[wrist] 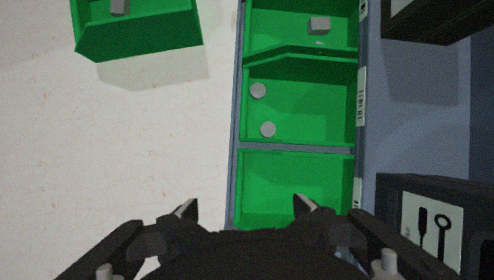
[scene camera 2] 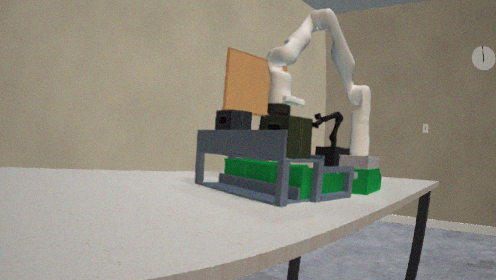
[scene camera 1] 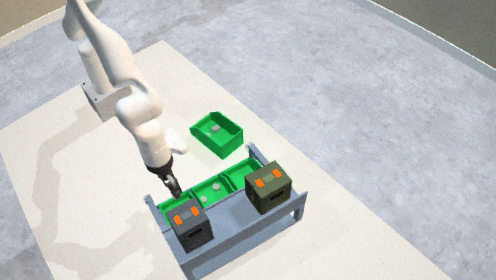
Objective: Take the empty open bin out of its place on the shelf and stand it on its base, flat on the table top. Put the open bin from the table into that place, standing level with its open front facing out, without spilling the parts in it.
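Places are measured from the arm's base along level axes (x up, y back, z right), in metres.
Where they show: gripper, fingertip midpoint: (wrist: 246,206) (scene camera 1: 169,186); arm's base at its link origin: (scene camera 2: 358,155) (scene camera 1: 106,86).
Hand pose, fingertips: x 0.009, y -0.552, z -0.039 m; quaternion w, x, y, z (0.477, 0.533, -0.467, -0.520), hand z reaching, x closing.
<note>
Each offset is from my fingertips to the top centre of the thing. "*": to the spot under its first point.
The empty green bin {* dy +0.004, dx -0.099, dz +0.014 m} (scene camera 1: 171,204) (wrist: 295,185) is in the end place of the grey-blue shelf {* dy -0.173, dx -0.014, dz -0.109 m} (scene camera 1: 232,217) (scene camera 2: 240,142) (wrist: 425,125), next to the dark grey case. The other open green bin {* dy +0.086, dx -0.052, dz -0.236 m} (scene camera 1: 227,143) (scene camera 2: 366,181) (wrist: 142,37) stands upright on the table, apart from the shelf, with a grey block {dy +0.205, dx -0.098, dz -0.250 m} (scene camera 1: 215,128) (wrist: 119,7) inside. My gripper (scene camera 1: 177,194) (wrist: 246,206) is open and empty at the empty bin's end of the shelf. In the wrist view one fingertip overlaps this bin and the other the table beside the shelf. In scene camera 2 the fingers are hidden behind the olive case.
The middle bin {* dy -0.023, dx -0.107, dz -0.109 m} (scene camera 1: 210,194) (wrist: 305,112) holds two round grey parts; the far bin {* dy -0.011, dx -0.107, dz -0.245 m} (scene camera 1: 245,172) (wrist: 275,32) holds a grey block. A dark grey case {dy -0.168, dx +0.108, dz +0.005 m} (scene camera 1: 190,227) (scene camera 2: 235,120) (wrist: 390,225) and an olive case {dy -0.169, dx +0.083, dz -0.226 m} (scene camera 1: 268,187) (scene camera 2: 297,137) stand on the shelf's upper board.
</note>
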